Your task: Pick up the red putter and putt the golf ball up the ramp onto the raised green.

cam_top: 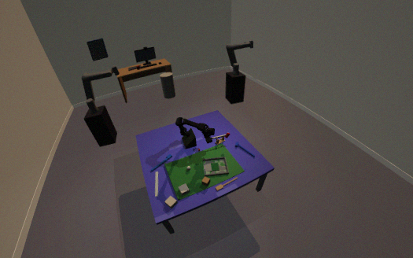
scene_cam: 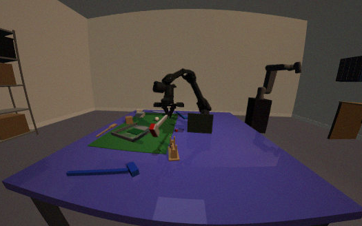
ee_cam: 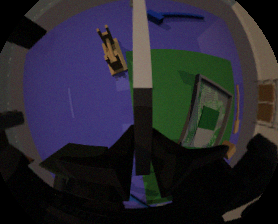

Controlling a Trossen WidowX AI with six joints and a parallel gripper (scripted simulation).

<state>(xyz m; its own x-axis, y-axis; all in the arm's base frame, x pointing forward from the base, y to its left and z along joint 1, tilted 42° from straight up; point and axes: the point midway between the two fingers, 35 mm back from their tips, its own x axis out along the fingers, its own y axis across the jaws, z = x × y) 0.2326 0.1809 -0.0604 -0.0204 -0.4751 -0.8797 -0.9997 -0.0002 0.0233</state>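
Now: the red putter 12 cm to the left of my gripper tip and 2 cm above it. From my gripper tip the other things lie so: golf ball (30 cm to the right, 21 cm ahead, 11 cm below); grey frame (27 cm ahead, 13 cm below, 1 cm to the right); red marker (13 cm below, 11 cm to the right, 2 cm behind).
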